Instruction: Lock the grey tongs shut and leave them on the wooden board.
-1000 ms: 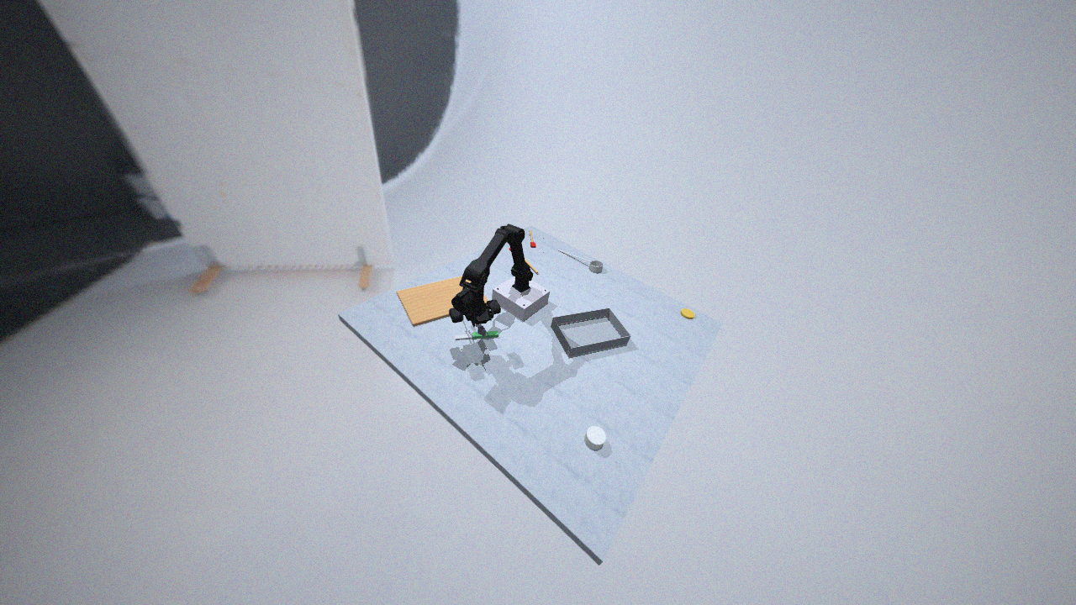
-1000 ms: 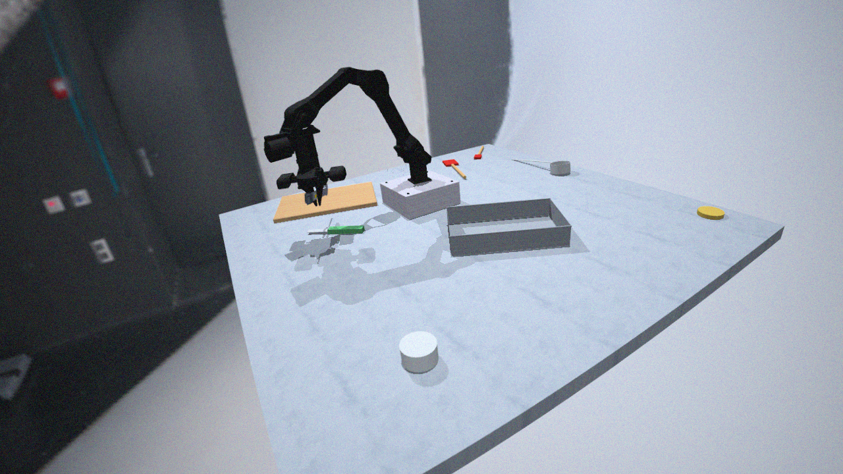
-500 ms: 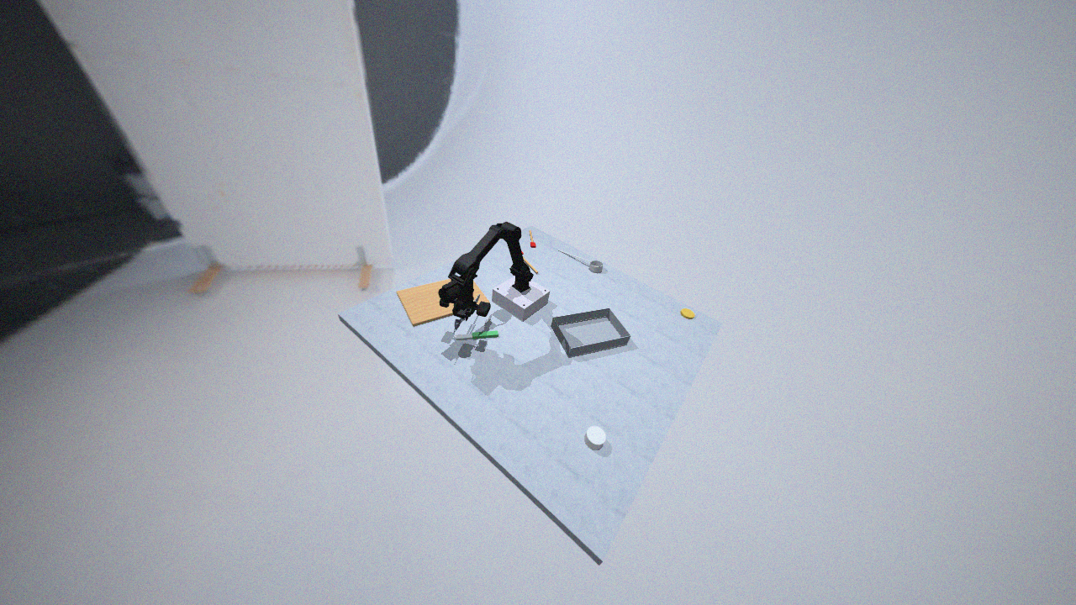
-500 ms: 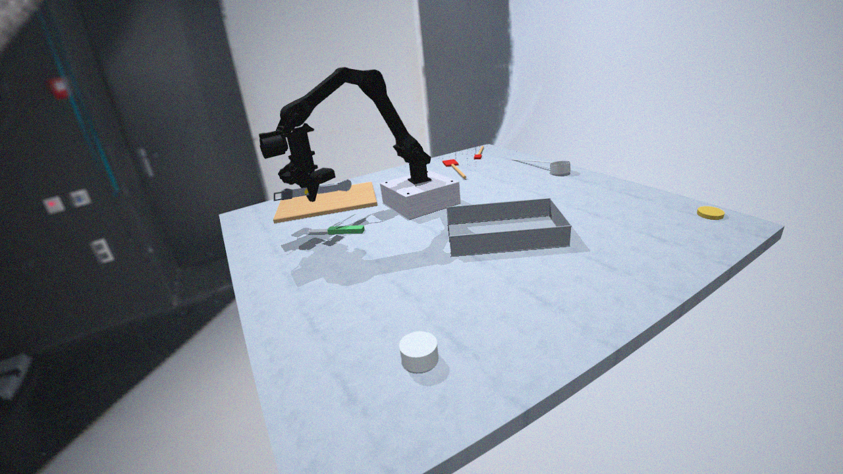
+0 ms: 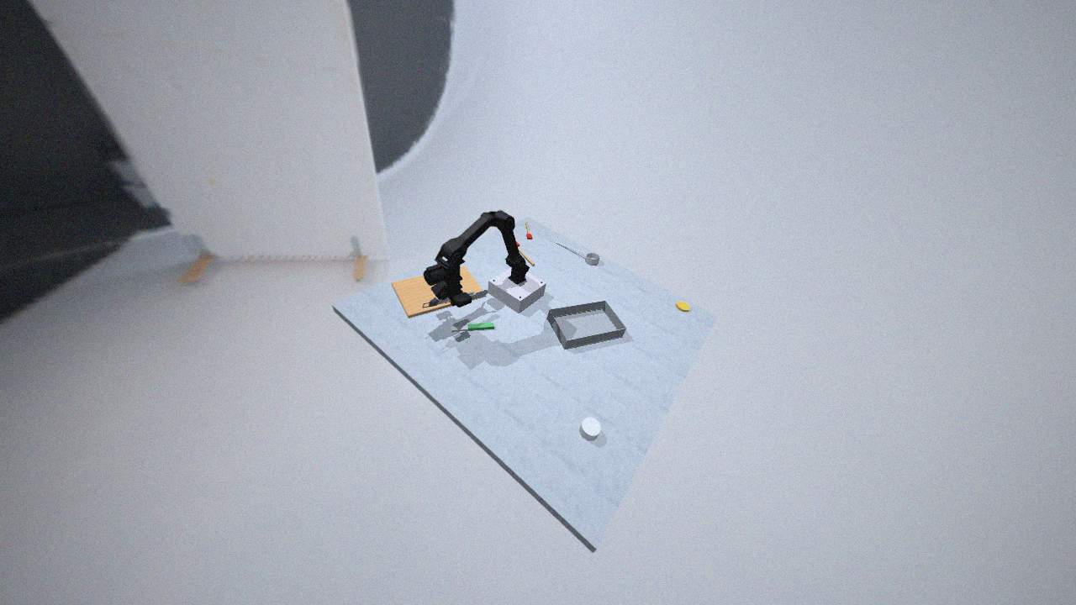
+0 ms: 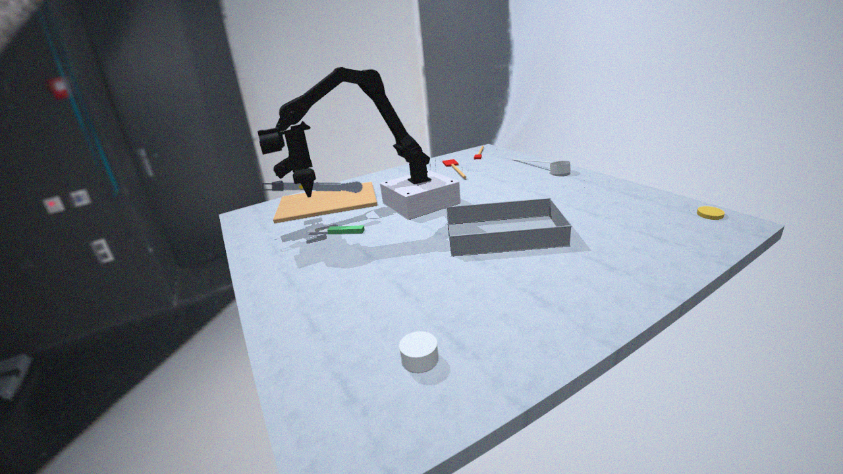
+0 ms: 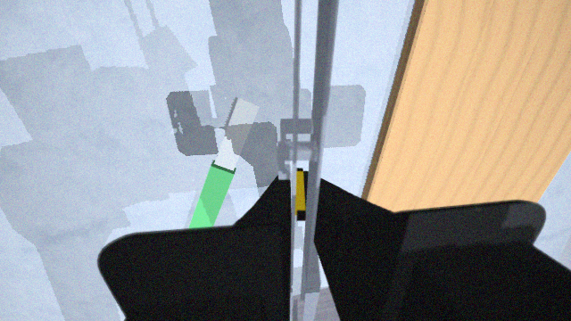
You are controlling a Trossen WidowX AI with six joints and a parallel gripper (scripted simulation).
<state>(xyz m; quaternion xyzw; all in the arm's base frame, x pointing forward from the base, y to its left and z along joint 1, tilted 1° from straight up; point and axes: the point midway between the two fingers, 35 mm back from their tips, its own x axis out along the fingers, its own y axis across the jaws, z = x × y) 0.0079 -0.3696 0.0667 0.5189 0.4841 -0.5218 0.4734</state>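
Now: the wooden board 210 mm behind my gripper tip, 100 mm below it and 70 mm to the left of it. Also, from my gripper tip: white cylinder (690 mm ahead, 90 mm below, 70 mm to the left); then red hammer (630 mm to the left, 270 mm behind, 100 mm below); then grey roasting tin (450 mm to the left, 370 mm ahead, 80 mm below).
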